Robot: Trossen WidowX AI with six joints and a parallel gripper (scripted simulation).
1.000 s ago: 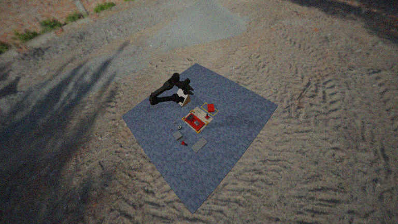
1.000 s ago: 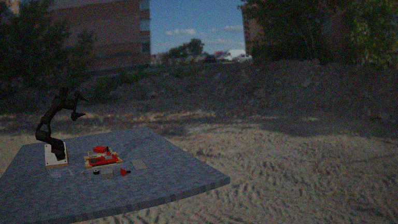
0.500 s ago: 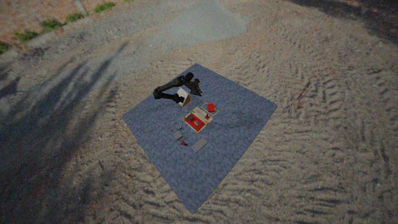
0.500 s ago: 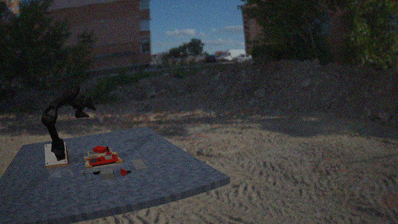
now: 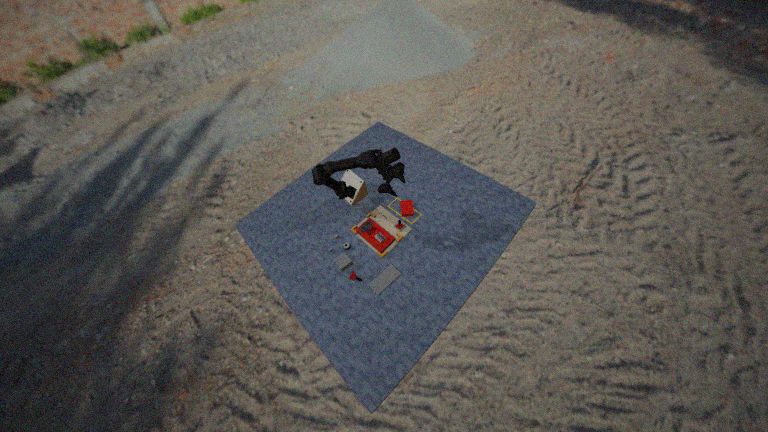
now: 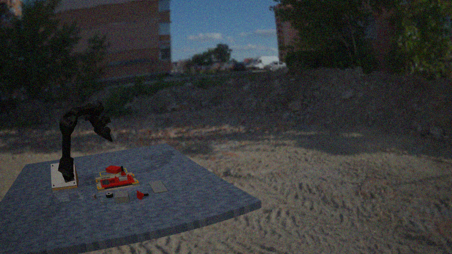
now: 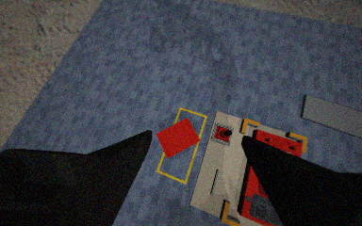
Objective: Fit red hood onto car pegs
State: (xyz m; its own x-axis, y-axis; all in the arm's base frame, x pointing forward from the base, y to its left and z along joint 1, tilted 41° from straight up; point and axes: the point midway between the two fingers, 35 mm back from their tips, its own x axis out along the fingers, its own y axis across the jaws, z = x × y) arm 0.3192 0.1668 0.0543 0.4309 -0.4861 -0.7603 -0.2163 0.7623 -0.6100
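Right now the red hood is 30 mm to the left of my gripper tip and 200 mm below it. The rest, counted from my gripper tip: grey engine block: 10 mm ahead, 200 mm to the right, 190 mm below; then beige jig: 20 mm behind, 170 mm to the right, 200 mm below.
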